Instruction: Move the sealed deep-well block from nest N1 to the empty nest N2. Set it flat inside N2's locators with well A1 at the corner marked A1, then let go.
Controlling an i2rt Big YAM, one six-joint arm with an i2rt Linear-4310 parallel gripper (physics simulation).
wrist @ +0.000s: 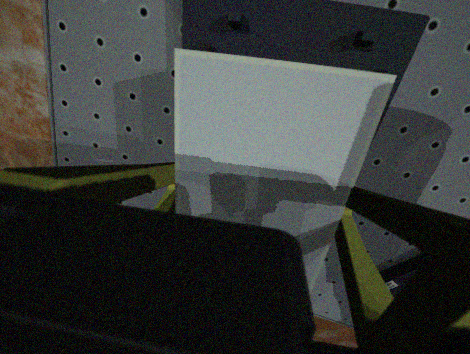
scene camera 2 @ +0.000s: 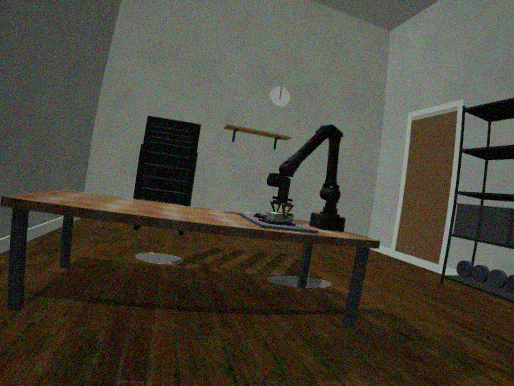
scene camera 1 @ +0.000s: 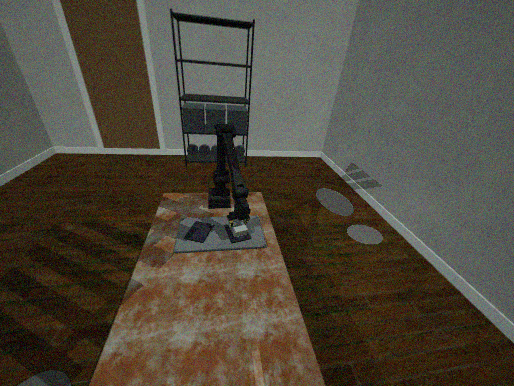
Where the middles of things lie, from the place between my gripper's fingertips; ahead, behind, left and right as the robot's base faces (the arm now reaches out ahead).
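Pale grey block (wrist: 279,144): my hand right at it.
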